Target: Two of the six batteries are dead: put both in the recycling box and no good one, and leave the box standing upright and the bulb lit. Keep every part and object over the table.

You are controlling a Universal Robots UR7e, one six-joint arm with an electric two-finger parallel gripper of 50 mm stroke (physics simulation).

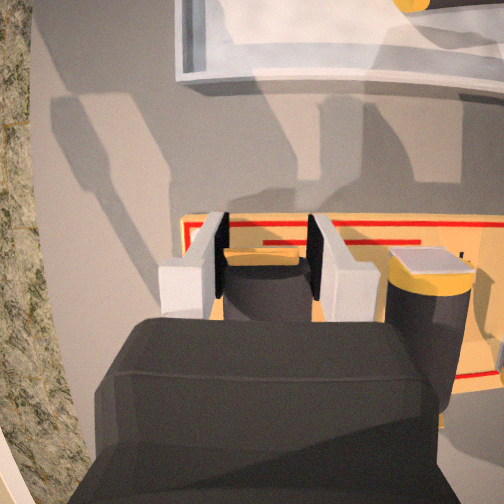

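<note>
My gripper [268, 260] has its two grey fingers with black pads on either side of a dark battery [267, 290] with a yellow top. The pads press against its sides. The battery is upright over an orange holder plate [360, 260] with red lines. I cannot tell whether it rests on the plate or is lifted off it. A second dark battery [430, 320] with a yellow band and a grey cap stands upright on the plate just to the right. A white-grey box [340, 45] lies at the top, with the yellow end of another battery [411, 4] in it.
The grey table top ends at the left, where a marbled floor [25, 300] shows beyond the edge. The standing battery is close to my right finger. Arm shadows fall between the plate and the box.
</note>
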